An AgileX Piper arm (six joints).
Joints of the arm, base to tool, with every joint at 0 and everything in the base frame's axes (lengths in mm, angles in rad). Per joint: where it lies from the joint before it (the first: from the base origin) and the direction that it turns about. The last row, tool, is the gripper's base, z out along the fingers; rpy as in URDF.
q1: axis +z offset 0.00 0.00 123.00
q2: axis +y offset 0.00 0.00 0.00
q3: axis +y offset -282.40 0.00 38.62
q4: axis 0.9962 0 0.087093 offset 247.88 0.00 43.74
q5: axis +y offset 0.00 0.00 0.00
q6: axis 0.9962 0 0.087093 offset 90.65 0.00 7.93
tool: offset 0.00 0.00 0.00 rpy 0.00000 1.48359 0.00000
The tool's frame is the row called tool.
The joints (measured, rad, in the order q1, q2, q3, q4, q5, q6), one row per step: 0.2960 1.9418 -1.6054 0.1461 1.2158 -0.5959; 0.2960 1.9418 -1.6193 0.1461 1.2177 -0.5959; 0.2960 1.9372 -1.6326 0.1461 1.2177 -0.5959; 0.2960 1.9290 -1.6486 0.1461 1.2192 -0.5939; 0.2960 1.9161 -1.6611 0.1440 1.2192 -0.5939; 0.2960 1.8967 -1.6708 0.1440 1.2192 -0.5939; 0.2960 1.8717 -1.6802 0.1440 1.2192 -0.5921; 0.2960 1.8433 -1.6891 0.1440 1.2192 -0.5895; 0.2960 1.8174 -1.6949 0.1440 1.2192 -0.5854; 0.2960 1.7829 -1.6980 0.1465 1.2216 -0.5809; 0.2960 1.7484 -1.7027 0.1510 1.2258 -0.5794; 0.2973 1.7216 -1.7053 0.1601 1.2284 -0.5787; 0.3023 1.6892 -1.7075 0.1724 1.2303 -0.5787; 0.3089 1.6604 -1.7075 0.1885 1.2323 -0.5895; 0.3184 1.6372 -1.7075 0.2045 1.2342 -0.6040; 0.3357 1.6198 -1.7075 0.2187 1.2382 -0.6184
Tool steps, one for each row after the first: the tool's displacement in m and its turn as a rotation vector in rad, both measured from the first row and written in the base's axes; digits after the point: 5 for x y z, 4 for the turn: 0.00154 0.00048 0.00358 0.0036 -0.0115 0.0003; 0.00257 0.00079 0.00889 0.0088 -0.0286 0.0003; 0.00322 0.00100 0.01636 0.0156 -0.0500 -0.0015; 0.00289 0.00071 0.02482 0.0211 -0.0749 -0.0010; 0.00109 0.00016 0.03517 0.0296 -0.1027 -0.0011; -0.00188 -0.00074 0.04763 0.0399 -0.1353 -0.0029; -0.00585 -0.00195 0.06124 0.0512 -0.1704 -0.0054; -0.01004 -0.00323 0.07291 0.0612 -0.2000 -0.0094; -0.01667 -0.00502 0.08694 0.0748 -0.2320 -0.0137; -0.02390 -0.00681 0.10115 0.0899 -0.2637 -0.0149; -0.03017 -0.00740 0.11180 0.1070 -0.2864 -0.0145; -0.03851 -0.00699 0.12426 0.1294 -0.3136 -0.0098; -0.04673 -0.00570 0.13462 0.1516 -0.3363 0.0070; -0.05419 -0.00322 0.14287 0.1717 -0.3545 0.0303; -0.06148 0.00184 0.14890 0.1891 -0.3651 0.0618
